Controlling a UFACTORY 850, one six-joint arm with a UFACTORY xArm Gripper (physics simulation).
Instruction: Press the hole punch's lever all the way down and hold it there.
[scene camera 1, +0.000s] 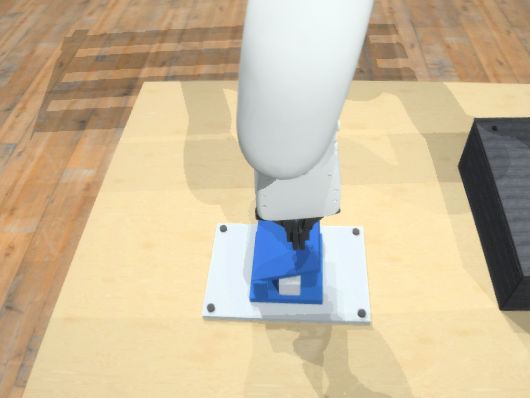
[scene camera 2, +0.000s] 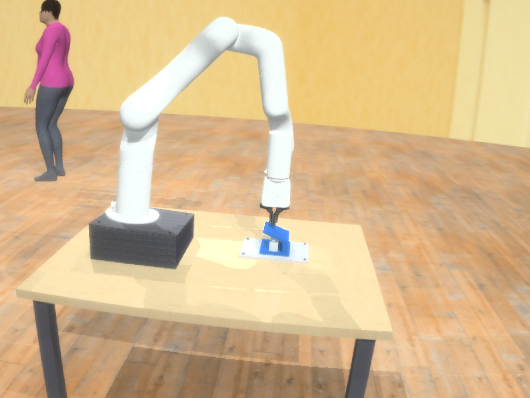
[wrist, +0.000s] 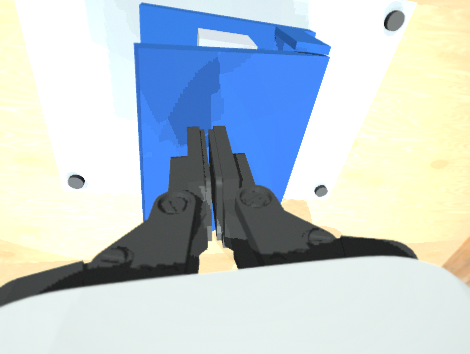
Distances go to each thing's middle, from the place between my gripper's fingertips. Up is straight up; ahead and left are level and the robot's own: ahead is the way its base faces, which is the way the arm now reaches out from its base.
Labels:
My gripper is now 3 cm above the blue lever (scene camera 1: 274, 259), 2 cm to the left of it and 1 cm short of it. Round my hand: white plate (scene camera 1: 345, 287) 9 cm below, 2 cm to the right, 1 cm ahead.

